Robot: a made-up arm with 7 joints.
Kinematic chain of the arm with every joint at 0, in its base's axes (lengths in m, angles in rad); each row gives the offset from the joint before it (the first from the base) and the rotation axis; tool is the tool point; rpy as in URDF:
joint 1: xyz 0 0 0 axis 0.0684 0.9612 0.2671
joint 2: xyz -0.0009 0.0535 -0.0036 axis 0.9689 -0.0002 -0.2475
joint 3: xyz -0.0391 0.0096 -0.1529 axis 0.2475 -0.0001 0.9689
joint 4: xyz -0.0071 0 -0.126 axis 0.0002 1 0
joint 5: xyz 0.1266 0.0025 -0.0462 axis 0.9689 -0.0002 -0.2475
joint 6: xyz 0.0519 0 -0.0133 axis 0.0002 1 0
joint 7: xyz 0.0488 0 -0.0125 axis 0.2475 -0.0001 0.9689
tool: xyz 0 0 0 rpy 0 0.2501 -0.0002
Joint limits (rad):
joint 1: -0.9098..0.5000
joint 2: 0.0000..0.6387
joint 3: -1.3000..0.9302
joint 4: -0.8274..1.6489
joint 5: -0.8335..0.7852
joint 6: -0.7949..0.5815
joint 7: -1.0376..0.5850
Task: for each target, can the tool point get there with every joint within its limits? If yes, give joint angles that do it. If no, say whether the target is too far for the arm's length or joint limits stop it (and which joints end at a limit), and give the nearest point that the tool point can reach.
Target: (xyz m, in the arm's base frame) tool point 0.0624 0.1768 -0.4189
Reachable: yes | joints 0.1752 0.0627 0.3161 0.2919 -0.4802 -0.0845 -0.8166
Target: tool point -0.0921 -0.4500 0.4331
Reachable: no: too far | nearest point 0.1157 -0.1347 -0.0452 | short by 0.609 m
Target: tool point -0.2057 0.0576 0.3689
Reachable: no: joint limits stop it (at a limit: joint 1, joint 2, joint 3, joint 4) | nearest point 0.1240 0.2086 0.0645 | short by 0.473 m
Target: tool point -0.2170 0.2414 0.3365
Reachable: no: joint limits stop it (at a limit: joint 1, joint 2, joint 3, joint 4, joint 5) | nearest point 0.1200 0.2250 0.0638 | short by 0.434 m
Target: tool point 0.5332 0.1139 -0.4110
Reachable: no: too far | nearest point 0.4086 0.1040 -0.3319 | short by 0.148 m
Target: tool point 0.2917 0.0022 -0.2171
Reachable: yes | joints -0.4746 0.3185 -0.4140 -0.2085 -0.6156 0.1211 0.0062
